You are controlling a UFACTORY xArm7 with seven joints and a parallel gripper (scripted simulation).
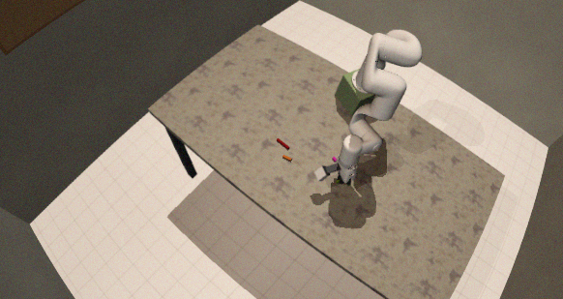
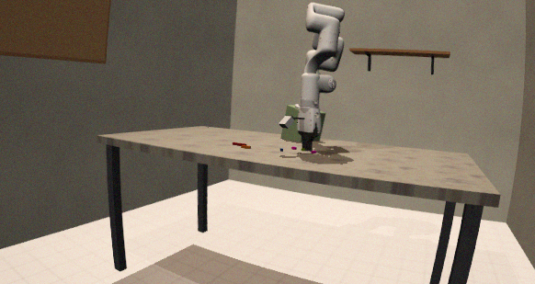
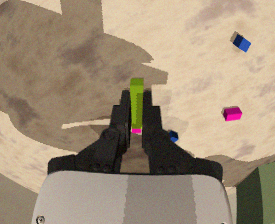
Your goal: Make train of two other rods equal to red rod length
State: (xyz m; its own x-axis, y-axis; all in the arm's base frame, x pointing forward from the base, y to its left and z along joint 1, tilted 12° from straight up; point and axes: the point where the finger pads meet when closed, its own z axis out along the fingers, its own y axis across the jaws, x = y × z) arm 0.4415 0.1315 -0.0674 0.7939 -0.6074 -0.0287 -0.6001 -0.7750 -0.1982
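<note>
The lime rod is 20 mm below my hand. Also, from my hand: orange rod 260 mm to the right, 30 mm below, 20 mm ahead; red rod 310 mm to the right, 30 mm below, 30 mm behind.
</note>
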